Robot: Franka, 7 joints.
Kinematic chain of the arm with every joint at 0, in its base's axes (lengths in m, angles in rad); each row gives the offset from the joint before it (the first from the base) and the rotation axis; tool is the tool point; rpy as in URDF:
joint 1: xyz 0 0 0.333 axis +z
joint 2: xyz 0 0 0 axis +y
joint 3: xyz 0 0 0.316 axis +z
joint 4: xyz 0.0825 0 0 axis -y
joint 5: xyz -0.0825 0 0.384 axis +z
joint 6: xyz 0 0 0 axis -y
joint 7: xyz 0.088 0 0 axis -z
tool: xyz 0 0 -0.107 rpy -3.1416 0 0
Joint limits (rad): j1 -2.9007..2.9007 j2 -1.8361..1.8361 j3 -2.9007..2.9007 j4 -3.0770..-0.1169 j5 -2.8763..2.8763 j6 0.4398..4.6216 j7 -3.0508..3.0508
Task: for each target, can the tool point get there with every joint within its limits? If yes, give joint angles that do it. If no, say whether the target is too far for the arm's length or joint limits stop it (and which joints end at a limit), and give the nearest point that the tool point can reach.
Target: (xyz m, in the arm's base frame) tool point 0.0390 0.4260 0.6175
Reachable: yes | joints 0.6592 -0.7513 0.6404 -2.4488 -0.1392 2.8499 2.1837
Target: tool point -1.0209 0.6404 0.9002
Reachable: no: too far | nearest point -0.6576 0.4125 0.6983 | short by 0.474 m
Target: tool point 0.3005 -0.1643 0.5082
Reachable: yes | joints 0.1018 -0.9496 -0.4603 -2.8482 0.5918 2.9604 -1.2003
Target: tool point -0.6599 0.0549 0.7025
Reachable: yes | joints 0.4843 -1.2828 0.8132 -0.7976 0.9902 1.3693 2.1453
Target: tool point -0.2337 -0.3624 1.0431
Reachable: yes | joints 2.2654 -0.1993 1.4433 -0.8139 -1.8892 2.7477 -1.5113
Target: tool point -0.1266 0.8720 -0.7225
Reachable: no: too far | nearest point -0.0832 0.5729 -0.2710 | short by 0.543 m
